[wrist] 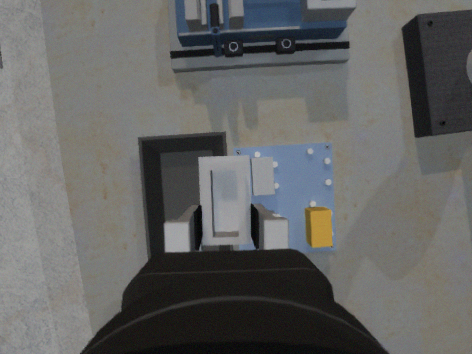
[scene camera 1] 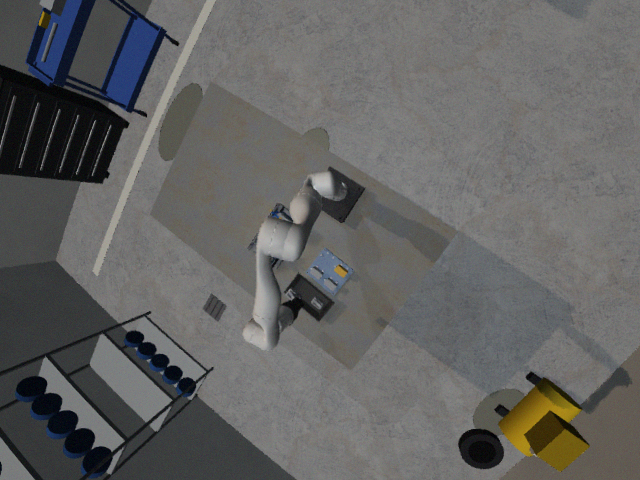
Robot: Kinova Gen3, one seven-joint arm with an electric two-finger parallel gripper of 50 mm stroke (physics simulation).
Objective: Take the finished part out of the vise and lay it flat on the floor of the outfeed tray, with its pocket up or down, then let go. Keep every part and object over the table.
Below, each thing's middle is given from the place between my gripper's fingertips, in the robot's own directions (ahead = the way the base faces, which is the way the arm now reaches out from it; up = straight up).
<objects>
Right now my hand is 90 mm past the blue plate (wrist: pixel 300 176), 40 mm to the right of it and 280 mm above it. Round my hand: yellow block (wrist: pixel 318 222): 140 mm behind, 80 mm to the left, 260 mm below.
</objects>
